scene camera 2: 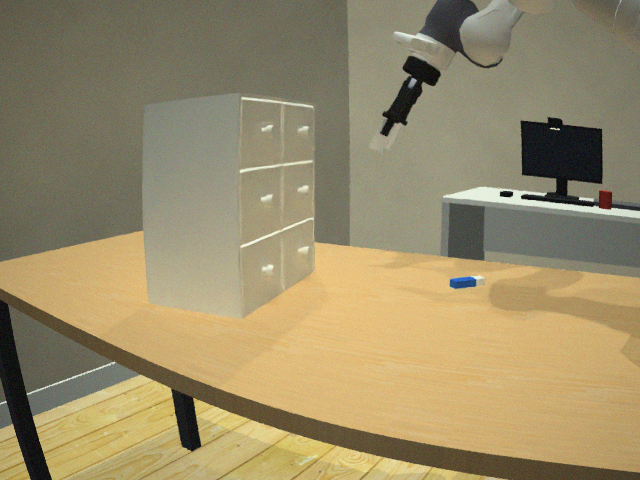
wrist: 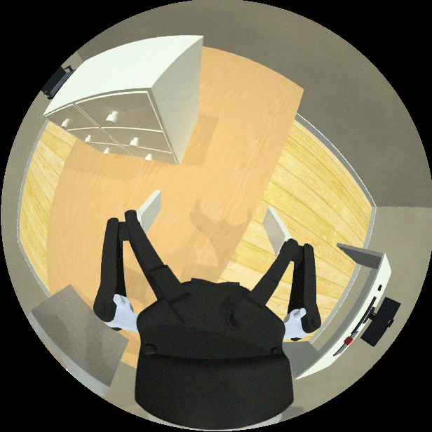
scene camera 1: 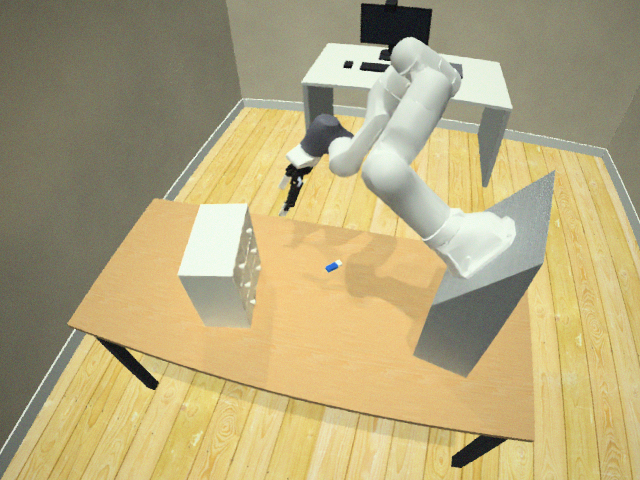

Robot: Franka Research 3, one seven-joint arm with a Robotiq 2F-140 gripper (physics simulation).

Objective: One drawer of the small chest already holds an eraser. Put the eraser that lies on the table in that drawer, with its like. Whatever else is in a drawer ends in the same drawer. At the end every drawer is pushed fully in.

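Observation:
The small white chest (scene camera 1: 216, 240) (scene camera 2: 192, 206) (wrist: 177, 107) stands on the table, with six knobbed drawers in three rows of two. All the drawers look pushed in, and what they hold is hidden. A blue eraser with a white end (scene camera 1: 333, 266) (scene camera 2: 466, 282) lies on the table, in front of the drawer fronts and apart from the chest; it does not show in the wrist view. My gripper (scene camera 1: 283, 196) (scene camera 2: 383, 142) (wrist: 213, 207) is open and empty. It hangs in the air above the table's far edge, in front of the chest and apart from both chest and eraser.
The arm's grey pedestal (scene camera 1: 483, 310) (wrist: 82, 332) stands at the right end of the wooden table (scene camera 1: 330, 361) (scene camera 2: 413, 372) (wrist: 240, 100). Behind is a white desk (scene camera 1: 478, 85) (scene camera 2: 467, 195) with a monitor (scene camera 1: 395, 23) (scene camera 2: 561, 149) (wrist: 381, 321) and a red cup (scene camera 2: 604, 199) (wrist: 348, 340).

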